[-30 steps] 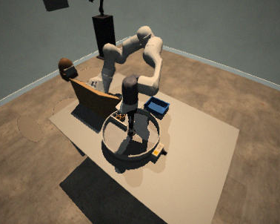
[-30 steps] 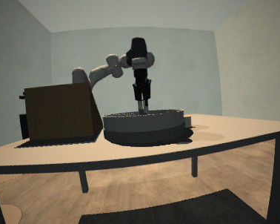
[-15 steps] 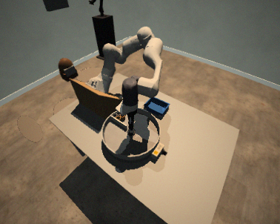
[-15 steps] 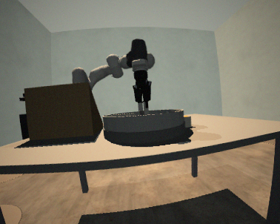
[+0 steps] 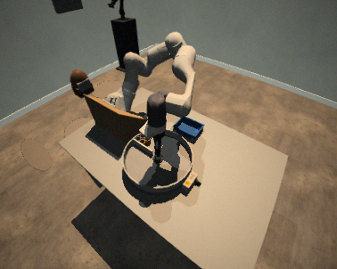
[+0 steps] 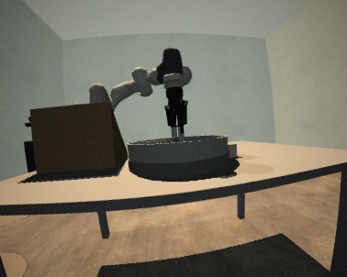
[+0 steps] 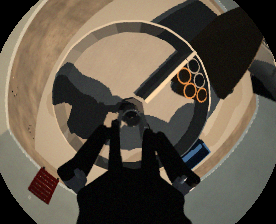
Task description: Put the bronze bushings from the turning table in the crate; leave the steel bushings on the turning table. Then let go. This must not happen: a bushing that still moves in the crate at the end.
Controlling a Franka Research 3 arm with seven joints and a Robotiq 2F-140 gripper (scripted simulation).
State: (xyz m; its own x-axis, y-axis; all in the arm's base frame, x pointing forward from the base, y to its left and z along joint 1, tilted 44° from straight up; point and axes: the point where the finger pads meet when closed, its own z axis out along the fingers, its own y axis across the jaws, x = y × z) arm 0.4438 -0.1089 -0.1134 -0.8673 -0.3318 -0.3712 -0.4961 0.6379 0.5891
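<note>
My gripper is now 7 cm above the round grey turning table and 1 cm past it. The rest, counted from my hand: blue crate 36 cm to the left, 9 cm below, 2 cm ahead.
</note>
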